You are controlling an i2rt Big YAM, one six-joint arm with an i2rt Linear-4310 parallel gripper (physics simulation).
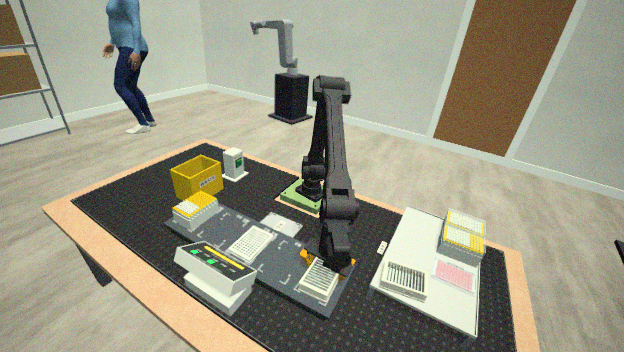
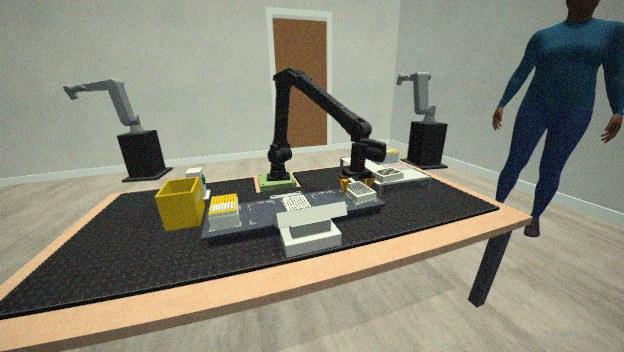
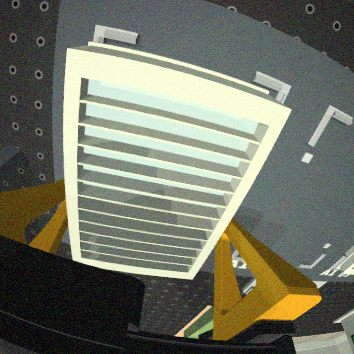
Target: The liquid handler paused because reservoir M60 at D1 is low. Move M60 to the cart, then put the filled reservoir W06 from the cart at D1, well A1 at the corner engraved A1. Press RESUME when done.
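Places are measured from the arm's base along level axes (x ahead, y left, z up), in metres.
Pixels of known places: gripper, fingertip midpoint: [image 1: 324, 273] [image 3: 152, 201]; arm's base at its link origin: [image 1: 310, 192] [image 2: 278, 178].
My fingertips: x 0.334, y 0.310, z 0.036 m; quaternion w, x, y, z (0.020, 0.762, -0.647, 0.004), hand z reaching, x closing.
Ahead of a thing's pixels: the offset from my fingertips to its top centre. "*": to the spot under its first point. Level surfaces: height alone.
Reservoir M60 @[dx +0.021, dy +0.007, dz +0.032 m] [image 1: 319, 279] [image 2: 360, 190] [image 3: 158, 168], a cream trough plate with its far channels showing pale liquid, sits at the right end of the grey deck @[dz -0.004 m] [image 1: 276, 258] [image 2: 255, 213] [image 3: 298, 197]. My gripper [image 1: 328, 262] [image 2: 357, 182] [image 3: 152, 201] is open, low over it, with one orange finger on each long side of the reservoir; I cannot tell if they touch it. Reservoir W06 @[dx -0.115, dy +0.195, dz +0.039 m] [image 1: 404, 276] [image 2: 388, 172] lies on the white cart @[dx -0.285, dy +0.239, dz +0.014 m] [image 1: 415, 237] [image 2: 415, 179] to the right. The control console @[* dx +0.218, dy -0.205, dz +0.074 m] [image 1: 214, 262] [image 2: 310, 216] with green buttons stands at the deck's front.
On the deck are a white well plate @[dx +0.065, dy -0.241, dz +0.010 m] [image 1: 251, 242] and a yellow-topped tip box @[dx +0.108, dy -0.485, dz +0.060 m] [image 1: 195, 207]. A yellow waste bin @[dx -0.010, dy -0.669, dz +0.083 m] [image 1: 195, 174] [image 2: 179, 200] and a white box with a green button @[dx -0.206, dy -0.683, dz +0.078 m] [image 1: 234, 162] stand at the left. Tip boxes @[dx -0.361, dy +0.298, dz +0.078 m] [image 1: 462, 235] and a pink plate @[dx -0.240, dy +0.313, dz +0.022 m] [image 1: 454, 275] share the cart.
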